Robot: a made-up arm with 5 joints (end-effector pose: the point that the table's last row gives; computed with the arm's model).
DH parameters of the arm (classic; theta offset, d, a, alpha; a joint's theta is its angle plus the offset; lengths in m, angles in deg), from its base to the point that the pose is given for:
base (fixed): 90 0 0.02 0
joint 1: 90 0.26 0 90
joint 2: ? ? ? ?
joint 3: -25.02 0 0.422 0
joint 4: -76.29 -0.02 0.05 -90
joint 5: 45 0 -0.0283 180
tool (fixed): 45 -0.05 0 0
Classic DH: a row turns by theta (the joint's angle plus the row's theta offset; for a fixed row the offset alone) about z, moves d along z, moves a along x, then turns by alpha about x.
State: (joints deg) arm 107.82 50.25 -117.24 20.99 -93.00
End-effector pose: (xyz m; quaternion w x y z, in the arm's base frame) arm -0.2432 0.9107 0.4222 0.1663 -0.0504 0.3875 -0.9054
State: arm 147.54 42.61 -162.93 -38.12 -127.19
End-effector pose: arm -0.5572 0.4314 0.9171 0.1376 -0.1735 0.9669 -0.1267
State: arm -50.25 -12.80 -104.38 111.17 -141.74
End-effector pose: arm 0.1958 -0.2906 1.0018 0.6969 -0.0521 0.0055 0.7153
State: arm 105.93 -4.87 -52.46 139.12 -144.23
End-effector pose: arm -0.0677 0.4318 0.5685 0.4344 -0.2148 -0.6184 -0.6186
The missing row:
joint 2: -78.69 0 -0.5099 0
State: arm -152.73 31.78 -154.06 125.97 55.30
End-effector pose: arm -0.6126 -0.3046 0.8824 0.2421 -0.0242 -0.0212 0.9697
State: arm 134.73 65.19 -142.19 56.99 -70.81
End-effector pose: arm -0.6512 0.7233 0.3457 0.2177 -0.0920 0.1474 -0.9604
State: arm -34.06 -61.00 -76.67 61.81 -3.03
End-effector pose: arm -0.1092 0.0926 0.9762 0.7600 -0.1955 -0.5828 -0.2110
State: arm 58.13 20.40 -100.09 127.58 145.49
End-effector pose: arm 0.3933 0.6049 0.6275 0.6610 -0.3973 -0.0831 -0.6312
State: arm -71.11 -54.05 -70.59 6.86 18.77
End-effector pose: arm -0.0075 0.0585 1.0063 0.3657 -0.3776 -0.7684 -0.3650
